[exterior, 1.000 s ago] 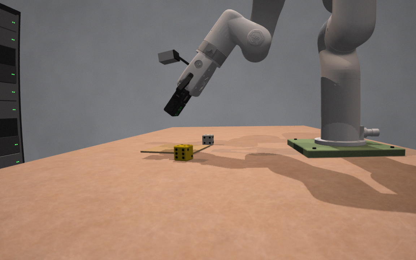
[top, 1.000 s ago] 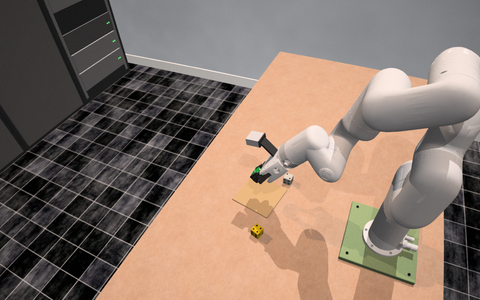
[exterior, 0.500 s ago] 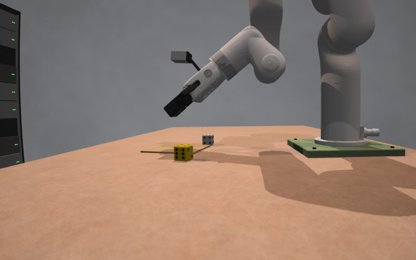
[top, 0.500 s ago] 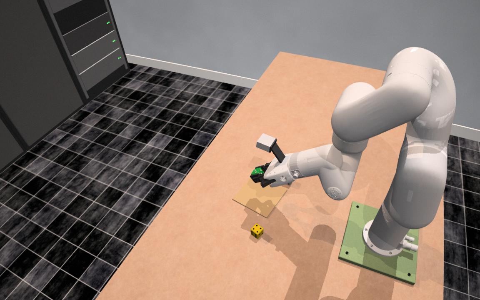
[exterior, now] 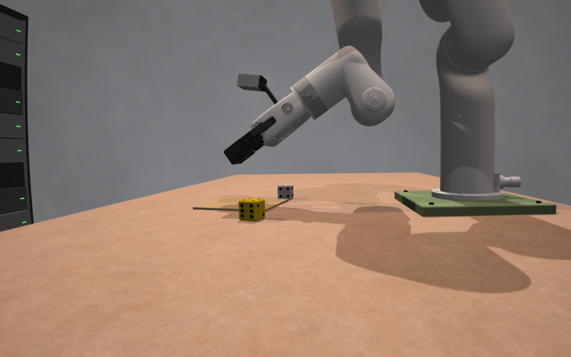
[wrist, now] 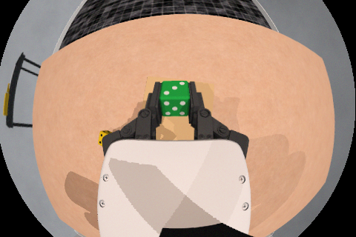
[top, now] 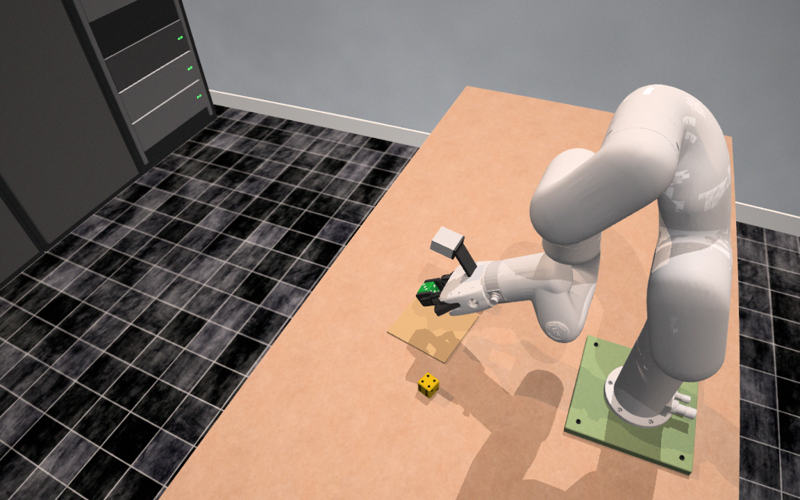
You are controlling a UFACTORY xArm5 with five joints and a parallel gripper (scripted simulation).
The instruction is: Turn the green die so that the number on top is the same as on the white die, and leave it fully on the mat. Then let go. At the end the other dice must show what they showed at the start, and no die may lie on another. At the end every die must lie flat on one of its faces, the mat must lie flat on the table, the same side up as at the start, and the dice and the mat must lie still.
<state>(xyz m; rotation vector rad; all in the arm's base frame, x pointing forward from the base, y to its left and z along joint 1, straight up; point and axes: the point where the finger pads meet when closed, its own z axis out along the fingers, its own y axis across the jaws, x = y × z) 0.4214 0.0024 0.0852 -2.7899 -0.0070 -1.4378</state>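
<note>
Right now the tan mat is 100 mm below my hand. Also, from my hand: green die 10 mm ahead; white die 70 mm behind, 100 mm to the right, 90 mm below; yellow die 60 mm behind, 140 mm to the left, 90 mm below.
</note>
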